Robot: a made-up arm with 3 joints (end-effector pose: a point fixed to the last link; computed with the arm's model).
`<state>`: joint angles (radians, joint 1 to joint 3).
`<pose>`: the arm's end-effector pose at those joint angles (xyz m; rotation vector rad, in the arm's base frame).
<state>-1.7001 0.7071 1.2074</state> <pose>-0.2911 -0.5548 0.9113 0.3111 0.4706 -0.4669</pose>
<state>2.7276 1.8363 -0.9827</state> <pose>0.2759 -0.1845 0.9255 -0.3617 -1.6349 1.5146</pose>
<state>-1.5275 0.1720 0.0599</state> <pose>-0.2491 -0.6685 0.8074 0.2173 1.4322 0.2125</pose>
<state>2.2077 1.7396 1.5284</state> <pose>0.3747 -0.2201 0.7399 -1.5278 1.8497 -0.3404</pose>
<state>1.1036 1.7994 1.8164</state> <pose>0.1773 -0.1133 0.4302 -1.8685 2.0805 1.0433</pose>
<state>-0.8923 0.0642 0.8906</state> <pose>-0.2855 -0.6530 0.6729 0.1668 -0.0221 0.1108</pose>
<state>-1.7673 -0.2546 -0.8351</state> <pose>-0.1028 -0.7584 0.8217 -0.3921 2.4758 0.6506</pose>
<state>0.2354 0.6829 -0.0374</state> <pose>-0.0995 -0.4133 0.2966 0.6649 -0.2803 -0.0071</pose>
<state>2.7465 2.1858 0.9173</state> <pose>0.2531 -0.1446 0.8541 -1.3027 1.6345 -1.5397</pose>
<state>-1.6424 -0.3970 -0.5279</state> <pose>-0.0733 -0.7603 0.7985 -0.4164 2.0348 0.6959</pose>
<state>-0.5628 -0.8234 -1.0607</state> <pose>-0.1397 -0.7510 0.7603 -0.9450 1.5404 -0.0412</pose>
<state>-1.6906 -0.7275 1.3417</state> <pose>0.0813 -0.7384 0.8199 0.2622 0.2721 0.9588</pose>
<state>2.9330 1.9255 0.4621</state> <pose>0.2336 -0.2111 0.9479 -0.6557 2.0818 -1.7454</pose>
